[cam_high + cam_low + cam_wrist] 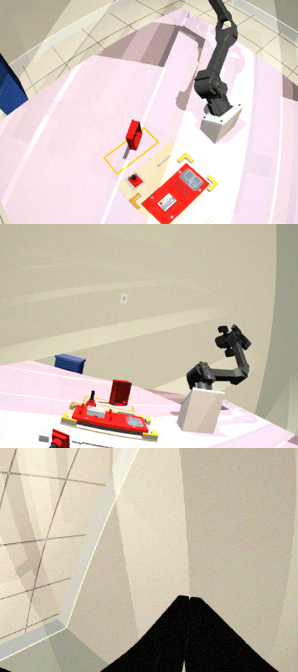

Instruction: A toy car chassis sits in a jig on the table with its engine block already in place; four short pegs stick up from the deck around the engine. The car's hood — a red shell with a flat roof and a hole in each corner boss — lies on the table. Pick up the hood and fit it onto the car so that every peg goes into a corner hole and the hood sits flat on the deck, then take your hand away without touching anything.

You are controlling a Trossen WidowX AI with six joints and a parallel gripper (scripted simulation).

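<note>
Right now the red hood is 490 mm ahead of my gripper tip, 480 mm to the left of it and 290 mm below it. The rest, counted from my gripper tip: grey engine block (520 mm ahead, 740 mm to the left, 310 mm below).
</note>
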